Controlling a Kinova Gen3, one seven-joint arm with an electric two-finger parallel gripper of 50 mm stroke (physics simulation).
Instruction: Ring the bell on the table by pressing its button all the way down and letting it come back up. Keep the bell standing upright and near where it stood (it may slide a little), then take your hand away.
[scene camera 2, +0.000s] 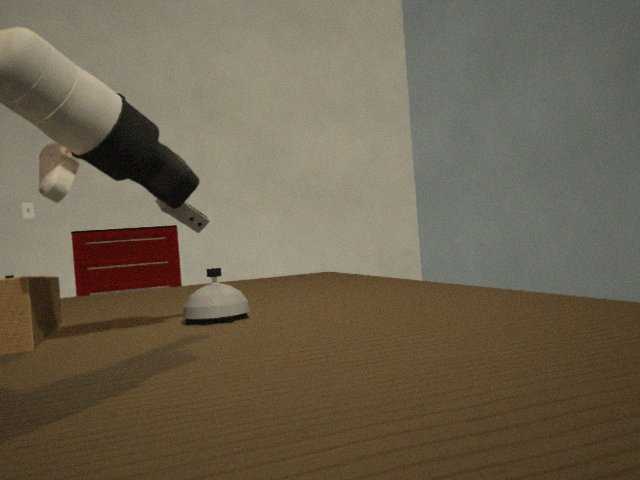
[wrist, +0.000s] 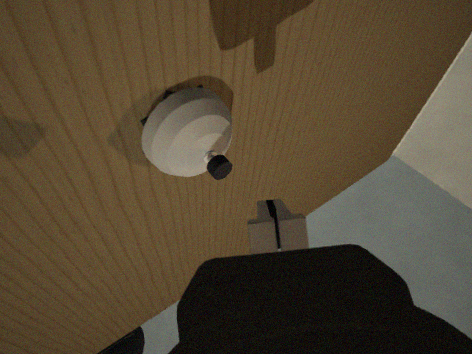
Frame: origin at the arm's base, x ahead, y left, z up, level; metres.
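Seen in the pictures: gripper, fingertip midpoint: (scene camera 2: 202, 224) (wrist: 271, 216).
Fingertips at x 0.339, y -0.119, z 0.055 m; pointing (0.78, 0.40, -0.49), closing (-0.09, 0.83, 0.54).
A point is followed by its place in that frame.
The bell (scene camera 2: 216, 303) @[x 0.339, y -0.155, z -0.044 m] (wrist: 182, 135) @[x 0.324, y -0.133, z -0.033 m] has a light grey dome on a dark base and stands upright on the table (scene camera 2: 387, 372) @[x 0.355, y -0.488, z -0.069 m] (wrist: 100, 225) @[x 0.416, y -0.229, z -0.069 m]. Its black button (scene camera 2: 214, 272) @[x 0.347, y -0.128, z -0.007 m] (wrist: 219, 167) @[x 0.342, y -0.122, z -0.003 m] stands up on a short stem, with a gap of stem showing between button and dome. My gripper (scene camera 2: 203, 225) @[x 0.339, y -0.119, z 0.055 m] (wrist: 271, 216) @[x 0.339, y -0.119, z 0.055 m] is shut, with nothing between the fingers. In the scene view its tips are above the bell's button and slightly left of it, clearly apart from it. In the wrist view the fingertips are below and right of the button.
A wooden block (scene camera 2: 16, 315) @[x 0.129, y -0.146, z -0.030 m] stands on the table at the left, with a small dark thing (scene camera 2: 9, 276) @[x 0.125, y -0.128, z 0.010 m] showing at its top. A red drawer cabinet (scene camera 2: 126, 254) stands behind the table. Walls rise beyond the table's far edge.
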